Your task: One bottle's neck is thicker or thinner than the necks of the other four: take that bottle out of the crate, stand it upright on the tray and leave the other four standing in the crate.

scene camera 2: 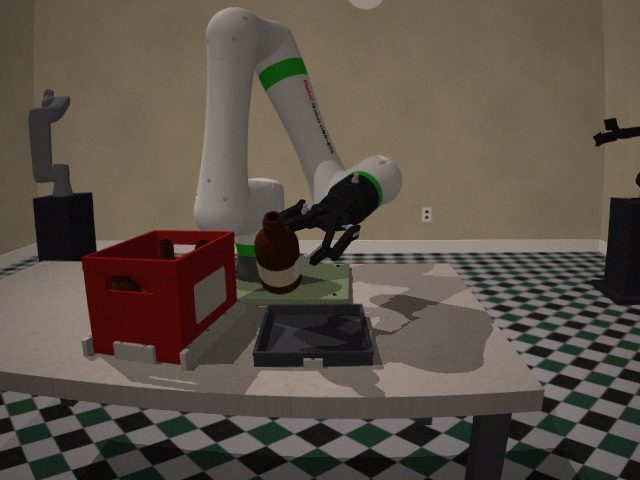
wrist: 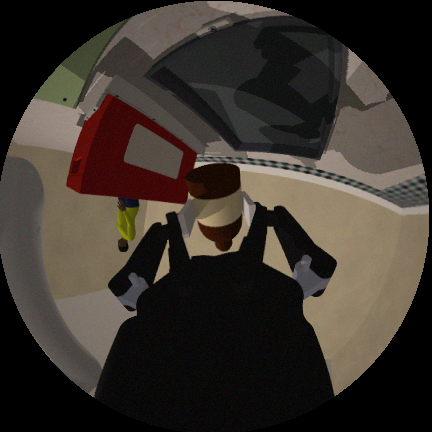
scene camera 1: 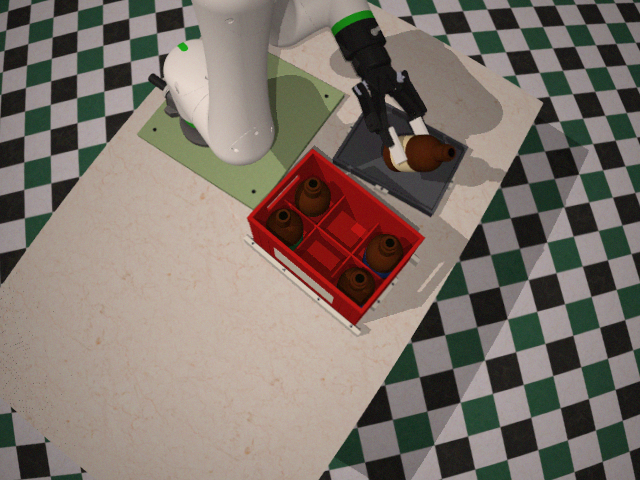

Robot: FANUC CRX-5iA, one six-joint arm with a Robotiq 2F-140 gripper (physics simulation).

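Places are measured from the arm's base along level axes (x left, y back, z up), in centimetres.
Where they show: gripper, fingertip midpoint: [scene camera 2: 276,259] [wrist: 217,203] [scene camera 1: 416,156].
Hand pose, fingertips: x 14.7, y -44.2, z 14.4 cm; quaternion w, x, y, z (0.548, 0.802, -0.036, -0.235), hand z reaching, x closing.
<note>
Each offset is from my fingertips to the centre of the thing.
A brown bottle with a cream label {dx +0.4, dy -0.9, dz +1.9 cm} [scene camera 1: 423,153] [scene camera 2: 277,250] [wrist: 217,210] is held between the fingertips of my gripper [scene camera 1: 408,142] [scene camera 2: 289,264] [wrist: 217,203]. Its neck points up and leans slightly left in scene camera 2. Its base hangs above the dark grey tray {dx +5.5, dy +4.6, dz -14.4 cm} [scene camera 1: 361,147] [scene camera 2: 284,359] [wrist: 215,65], with a gap below. The far fingertip is hidden behind the bottle in that view. The red crate {dx -22.3, dy +2.9, dz -6.9 cm} [scene camera 1: 373,206] [scene camera 2: 134,320] [wrist: 107,150] holds a brown bottle {dx -17.8, dy +11.9, dz -7.1 cm} [scene camera 1: 312,200], a second {dx -26.3, dy +12.2, dz -7.1 cm} [scene camera 1: 284,227], a third {dx -18.0, dy -6.4, dz -7.1 cm} [scene camera 1: 384,253] and a fourth {dx -26.9, dy -6.1, dz -7.1 cm} [scene camera 1: 356,285], all upright. Its two middle compartments are empty.
Pale guide strips [scene camera 1: 299,283] [scene camera 2: 214,328] run beside the crate. The green mounting plate [scene camera 1: 232,178] [scene camera 2: 325,289] lies under the arm's base, behind the tray in scene camera 2. The table's front edge [scene camera 2: 361,405] lies in front of the tray.
</note>
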